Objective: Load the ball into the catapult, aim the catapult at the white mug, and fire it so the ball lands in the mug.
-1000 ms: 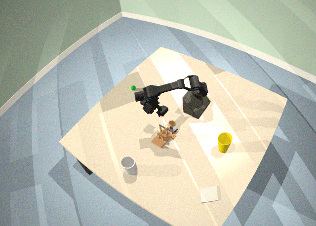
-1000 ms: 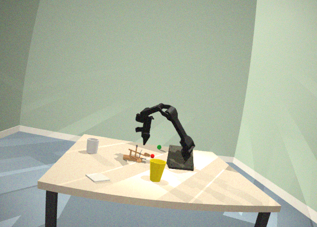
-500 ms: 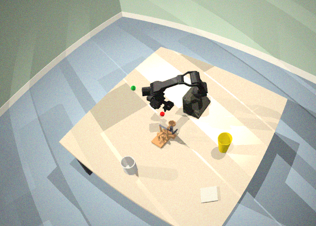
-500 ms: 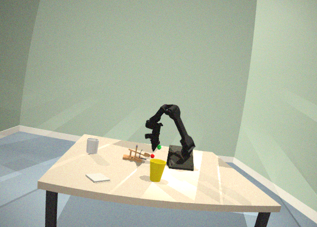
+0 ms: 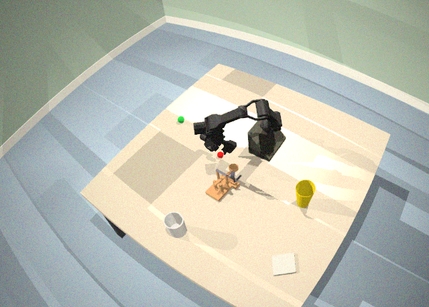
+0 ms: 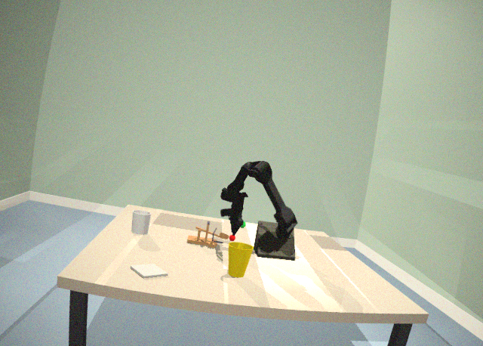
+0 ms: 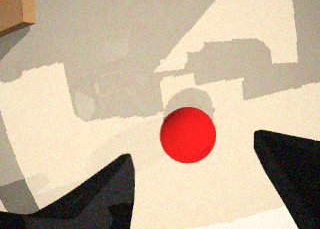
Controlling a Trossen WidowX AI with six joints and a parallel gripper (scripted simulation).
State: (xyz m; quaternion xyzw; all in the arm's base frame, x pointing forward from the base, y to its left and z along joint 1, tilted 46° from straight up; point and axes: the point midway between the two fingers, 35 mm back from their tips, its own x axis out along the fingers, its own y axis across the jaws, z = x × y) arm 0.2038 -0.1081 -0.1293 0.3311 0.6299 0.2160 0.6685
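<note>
Now: gripper tip 20 mm above the red ball. Also, from my gripper tip: white mug 470 mm ahead, 40 mm to the left, 10 mm below; then wooden catapult 140 mm ahead, 130 mm to the left, 20 mm above; then green ball 140 mm behind, 330 mm to the right, 20 mm below.
</note>
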